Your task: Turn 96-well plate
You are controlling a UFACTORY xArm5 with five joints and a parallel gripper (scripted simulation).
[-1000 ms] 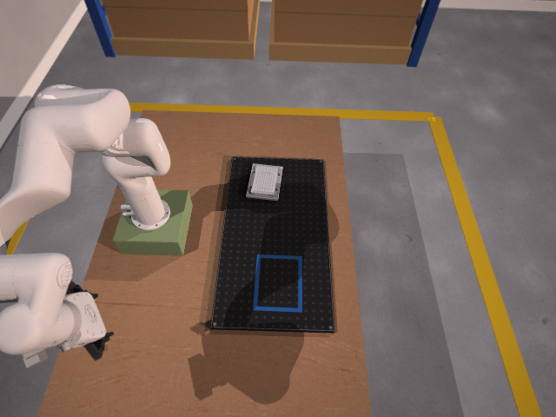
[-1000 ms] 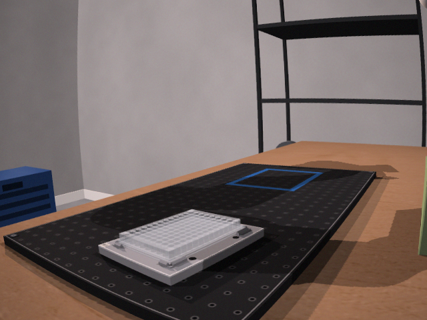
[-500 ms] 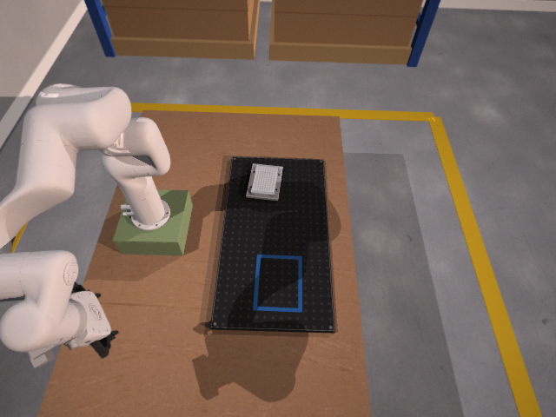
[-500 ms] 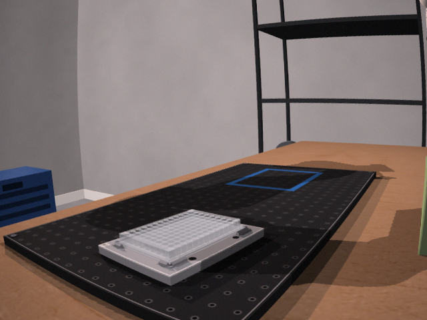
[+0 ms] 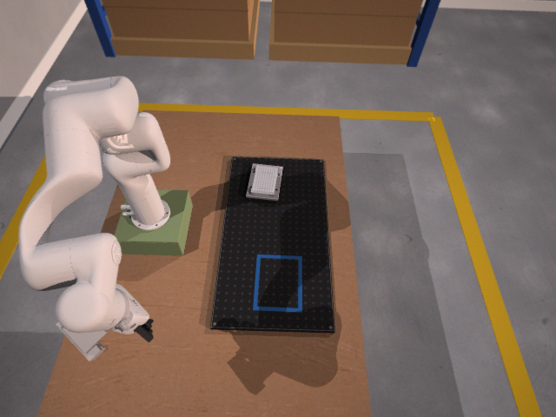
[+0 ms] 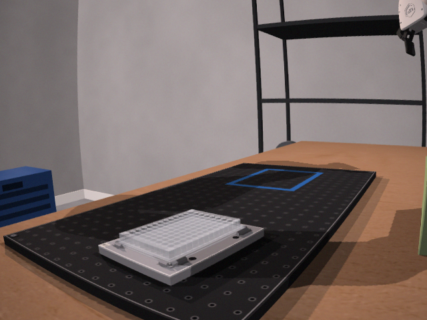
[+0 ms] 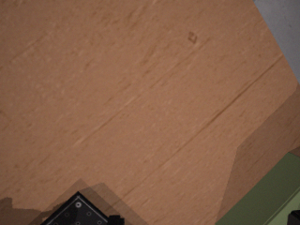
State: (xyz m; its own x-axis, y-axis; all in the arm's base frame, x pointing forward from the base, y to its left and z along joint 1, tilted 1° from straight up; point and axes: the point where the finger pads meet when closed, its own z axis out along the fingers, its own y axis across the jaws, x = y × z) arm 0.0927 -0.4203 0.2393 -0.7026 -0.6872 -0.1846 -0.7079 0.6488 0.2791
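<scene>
Now: hand 620 mm to the right of the 96-well plate, 300 mm above it and 290 mm short of it. Also, from my hand: grey plate nest 620 mm to the left, 310 mm below, 290 mm ahead; then A1 label 690 mm to the left, 360 mm ahead, 310 mm below.
</scene>
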